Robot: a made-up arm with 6 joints.
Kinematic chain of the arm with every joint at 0, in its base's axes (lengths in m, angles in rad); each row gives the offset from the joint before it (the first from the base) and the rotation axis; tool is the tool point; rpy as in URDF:
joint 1: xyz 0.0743 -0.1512 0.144 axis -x
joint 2: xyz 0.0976 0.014 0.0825 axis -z
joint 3: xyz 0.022 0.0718 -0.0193 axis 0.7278 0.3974 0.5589
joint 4: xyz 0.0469 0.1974 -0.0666 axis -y
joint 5: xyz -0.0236 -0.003 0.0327 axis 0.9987 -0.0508 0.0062
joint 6: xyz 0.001 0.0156 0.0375 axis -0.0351 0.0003 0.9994
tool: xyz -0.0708 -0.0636 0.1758 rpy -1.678 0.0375 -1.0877
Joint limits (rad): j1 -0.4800..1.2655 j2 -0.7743..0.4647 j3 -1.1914..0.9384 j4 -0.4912..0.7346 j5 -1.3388..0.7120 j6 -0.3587..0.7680
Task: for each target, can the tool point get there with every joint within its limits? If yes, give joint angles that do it. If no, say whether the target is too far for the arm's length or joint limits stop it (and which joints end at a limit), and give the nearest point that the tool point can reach.
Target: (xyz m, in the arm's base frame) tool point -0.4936 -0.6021 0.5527
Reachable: no: too far | nearest point -0.1669 -0.2574 0.4522 | short by 0.485 m
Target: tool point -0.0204 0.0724 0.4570
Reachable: yes | joints 0.0428 -0.5860 0.4723 0.0436 -0.6625 0.0077
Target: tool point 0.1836 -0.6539 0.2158
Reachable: no: joint limits stop it (at a limit: joint 1, joint 2, joint 3, joint 6) | nearest point 0.0519 -0.3115 0.2971 | short by 0.376 m
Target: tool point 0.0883 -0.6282 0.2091
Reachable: no: joint limits stop it (at a limit: joint 1, joint 2, joint 3, joint 4, joint 6) | nearest point 0.0291 -0.3188 0.2964 | short by 0.327 m
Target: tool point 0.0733 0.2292 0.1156
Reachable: yes | joints 0.6340 -0.5368 -0.4126 -0.2755 -0.2516 -0.0107
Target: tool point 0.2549 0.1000 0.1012
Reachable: yes | joints 0.9476 0.2954 -0.6167 -0.2835 0.4561 0.0581
